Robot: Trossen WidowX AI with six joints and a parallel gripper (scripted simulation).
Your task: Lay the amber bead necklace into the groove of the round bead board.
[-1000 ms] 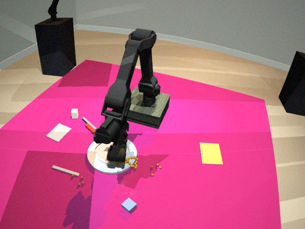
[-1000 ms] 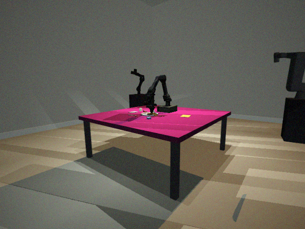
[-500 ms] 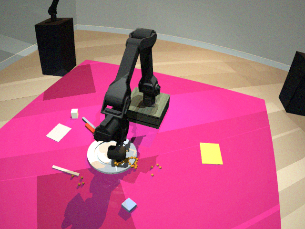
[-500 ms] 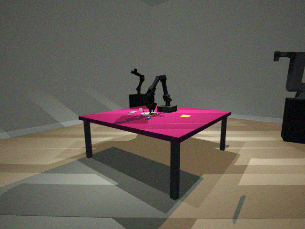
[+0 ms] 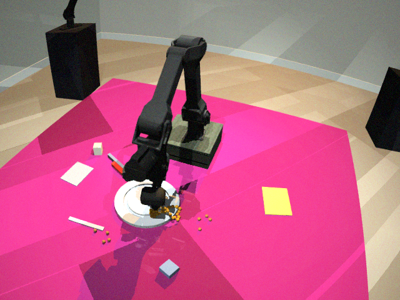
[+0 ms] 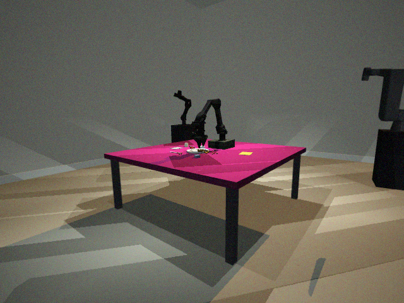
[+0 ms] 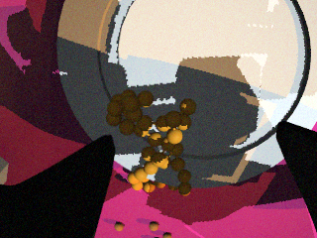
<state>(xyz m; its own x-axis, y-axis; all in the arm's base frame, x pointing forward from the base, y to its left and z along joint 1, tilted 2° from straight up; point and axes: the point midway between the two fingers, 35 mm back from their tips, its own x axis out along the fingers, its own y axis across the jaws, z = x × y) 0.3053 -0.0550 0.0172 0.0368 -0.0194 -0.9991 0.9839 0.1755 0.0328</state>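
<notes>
My gripper tip is 40 mm to the left of the round bead board, 30 mm above it and 10 mm past it. From my gripper tip the other things lie so: white block: 160 mm behind, 90 mm to the right, 30 mm below; blue block: 200 mm ahead, 90 mm to the left, 30 mm below; white strip: 190 mm to the right, 120 mm ahead, 40 mm below.
</notes>
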